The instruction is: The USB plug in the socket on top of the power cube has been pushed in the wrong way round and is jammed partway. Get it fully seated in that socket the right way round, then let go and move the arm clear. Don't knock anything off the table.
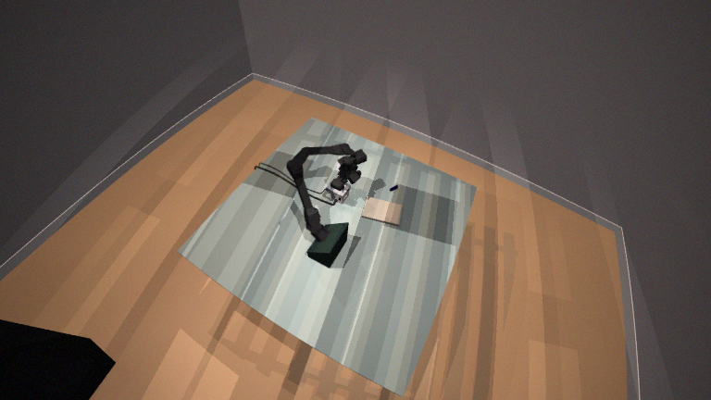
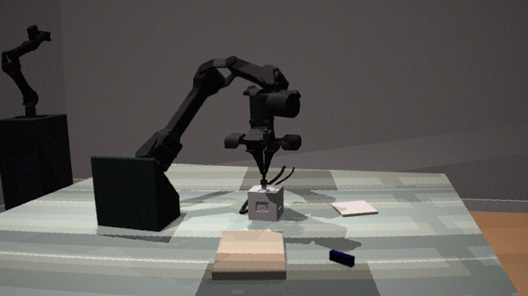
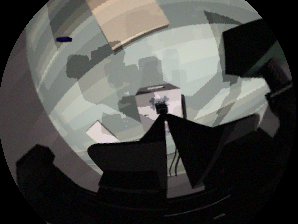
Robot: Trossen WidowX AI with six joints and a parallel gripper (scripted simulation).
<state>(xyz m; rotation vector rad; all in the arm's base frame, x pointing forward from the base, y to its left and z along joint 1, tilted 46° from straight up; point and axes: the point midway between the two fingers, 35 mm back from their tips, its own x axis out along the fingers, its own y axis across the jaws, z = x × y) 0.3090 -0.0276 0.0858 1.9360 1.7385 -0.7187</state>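
The USB plug is 20 mm below my gripper tip. Also, from my gripper tip: thin pale pad: 230 mm ahead, 90 mm to the left, 110 mm below; small dark blue block: 200 mm ahead, 250 mm to the right, 110 mm below; tan pad: 10 mm ahead, 250 mm to the right, 110 mm below.
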